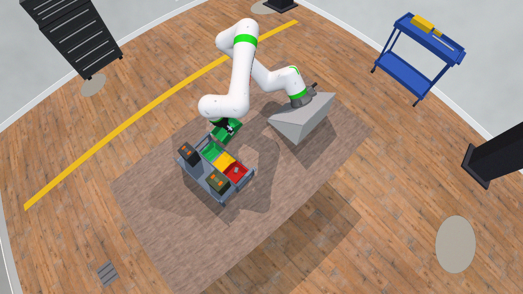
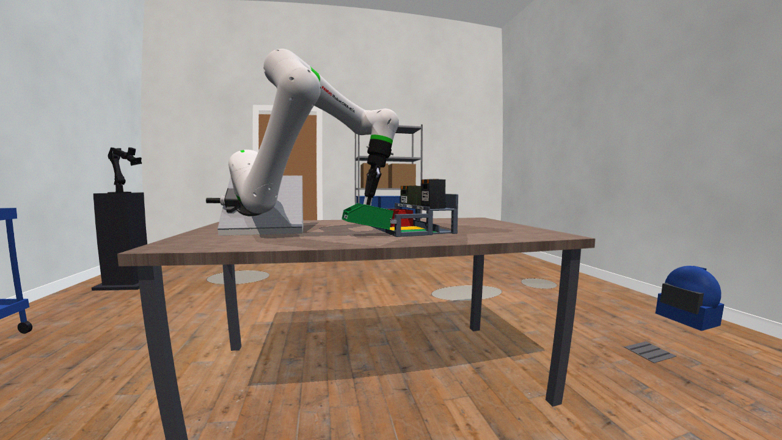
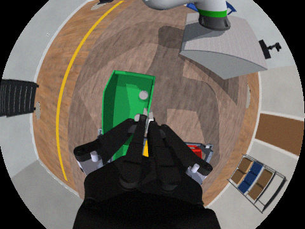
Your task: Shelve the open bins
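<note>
The green bin is 1 cm behind my hand, 5 cm to the right of it and 4 cm below it. The rest, counted from my hand: red bin (16 cm ahead, 20 cm to the left, 7 cm below).
</note>
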